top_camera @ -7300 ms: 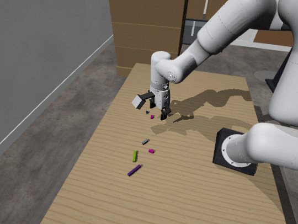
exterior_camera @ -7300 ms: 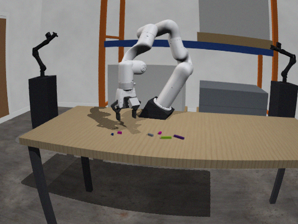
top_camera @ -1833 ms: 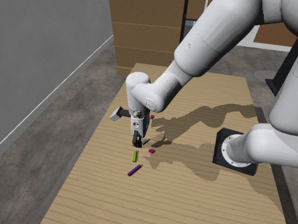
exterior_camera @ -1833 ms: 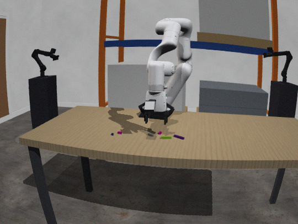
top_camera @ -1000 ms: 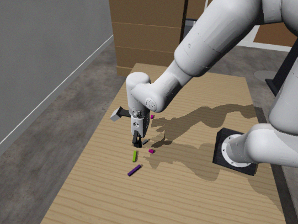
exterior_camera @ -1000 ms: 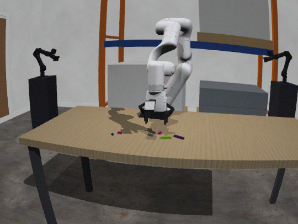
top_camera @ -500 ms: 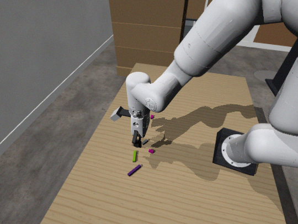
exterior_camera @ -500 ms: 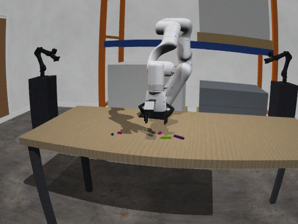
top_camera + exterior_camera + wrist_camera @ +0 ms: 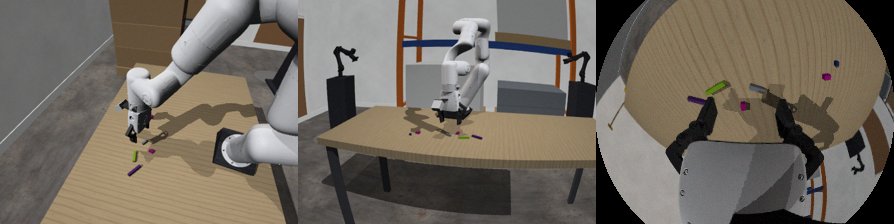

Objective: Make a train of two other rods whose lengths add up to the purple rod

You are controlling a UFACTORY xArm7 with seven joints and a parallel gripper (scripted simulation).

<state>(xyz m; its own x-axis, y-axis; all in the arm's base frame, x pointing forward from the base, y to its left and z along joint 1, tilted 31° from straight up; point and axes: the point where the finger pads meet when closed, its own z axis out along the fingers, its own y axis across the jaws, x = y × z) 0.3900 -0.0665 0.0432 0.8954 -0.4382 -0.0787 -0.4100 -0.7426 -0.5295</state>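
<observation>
My hand is 20 cm to the left of the blue rod, 8 cm above it and 1 cm past it. Round my hand: grey rod 8 cm below, 2 cm behind, 1 cm to the right; lime rod 8 cm below, 7 cm to the left, 1 cm ahead; purple rod 13 cm to the left, 8 cm below.
</observation>
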